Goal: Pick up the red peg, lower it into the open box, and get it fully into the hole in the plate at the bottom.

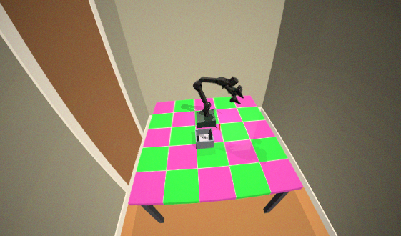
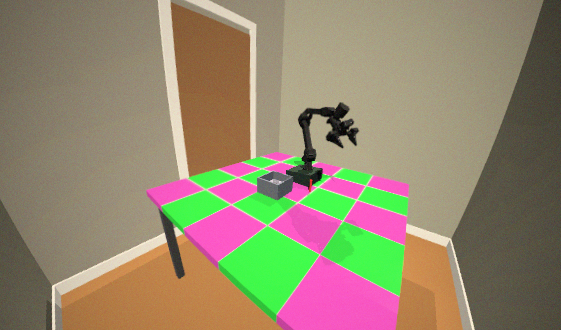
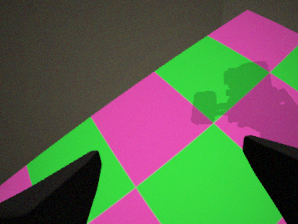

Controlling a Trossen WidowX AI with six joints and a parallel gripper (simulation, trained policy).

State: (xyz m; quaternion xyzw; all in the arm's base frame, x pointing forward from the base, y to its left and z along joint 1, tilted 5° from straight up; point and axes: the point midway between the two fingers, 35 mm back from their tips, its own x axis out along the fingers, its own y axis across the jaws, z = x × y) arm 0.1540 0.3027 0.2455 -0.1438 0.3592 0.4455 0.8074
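Now: gripper tip 290 mm above the red peg, 200 mm to the left of it and 10 mm short of it. The rest, counted from my gripper tip: grey box (370 mm to the right, 300 mm below, 150 mm ahead); light grey plate (370 mm to the right, 280 mm below, 150 mm ahead).
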